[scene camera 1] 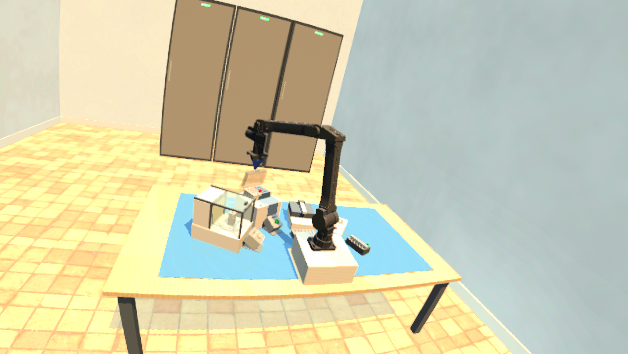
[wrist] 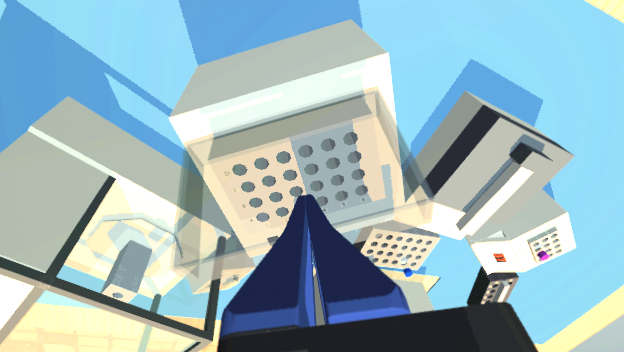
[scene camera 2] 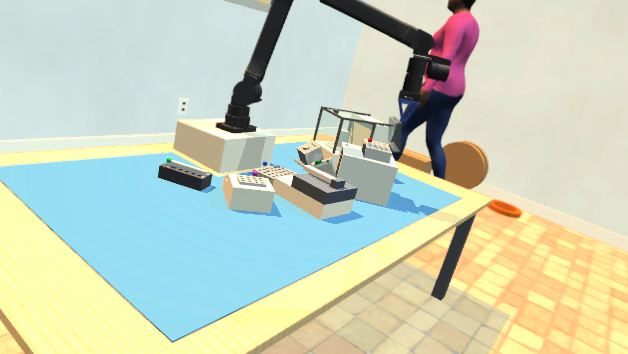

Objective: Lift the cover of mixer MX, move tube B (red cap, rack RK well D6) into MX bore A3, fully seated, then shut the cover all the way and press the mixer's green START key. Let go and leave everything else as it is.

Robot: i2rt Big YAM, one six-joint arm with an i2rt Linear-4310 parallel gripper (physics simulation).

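Places are measured from the arm's base along level axes (x right, y ahead, z up), in millimetres.
Pixels of known places: gripper, fingertip midpoint: (scene camera 1: 254, 169) (wrist: 306, 204) (scene camera 2: 403, 122); arm's base, origin of the base link: (scene camera 1: 321, 245) (scene camera 2: 236, 129).
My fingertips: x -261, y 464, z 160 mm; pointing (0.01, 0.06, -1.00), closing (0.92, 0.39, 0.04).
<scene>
Ahead of a thing's pixels: the offset from my fingertips to its top centre. Level surfaces: height alone.
Mixer MX (scene camera 1: 266, 209) (scene camera 2: 367, 176) (wrist: 295, 82) is a pale box with a holed block on top. A red cap @(dx +31, dy -81, dz -83 mm) (scene camera 1: 260, 190) (scene camera 2: 370, 140) stands in that block; in the wrist view it does not show, and the fingers hide part of the near row. The translucent cover @(dx +2, dy -18, dz +13 mm) (scene camera 1: 254, 178) (scene camera 2: 396, 136) (wrist: 422, 212) is raised, near upright. My gripper (scene camera 1: 256, 167) (scene camera 2: 404, 120) (wrist: 306, 204) is shut and empty, its tips close to the cover's upper end; contact is unclear. A green key @(dx +117, dy -203, dz -192 mm) (scene camera 1: 276, 221) (scene camera 2: 318, 162) is on a small console beside the mixer. A holed rack @(dx +266, dy -261, dz -236 mm) (scene camera 2: 285, 172) (wrist: 398, 246) has no red cap visible.
A glass-walled instrument @(dx -125, dy -271, dz -44 mm) (scene camera 1: 216, 239) (wrist: 112, 184) stands close beside the mixer. A dark-topped device @(dx +297, dy -93, dz -164 mm) (scene camera 2: 325, 192) (wrist: 492, 150), a small white device @(dx +477, dy -192, dz -196 mm) (scene camera 2: 250, 200) with a magenta cap, and a black rack @(dx +550, dy -356, dz -218 mm) (scene camera 2: 182, 177) with a green cap stand on the blue mat @(dz -266 mm) (scene camera 2: 200, 280).
</scene>
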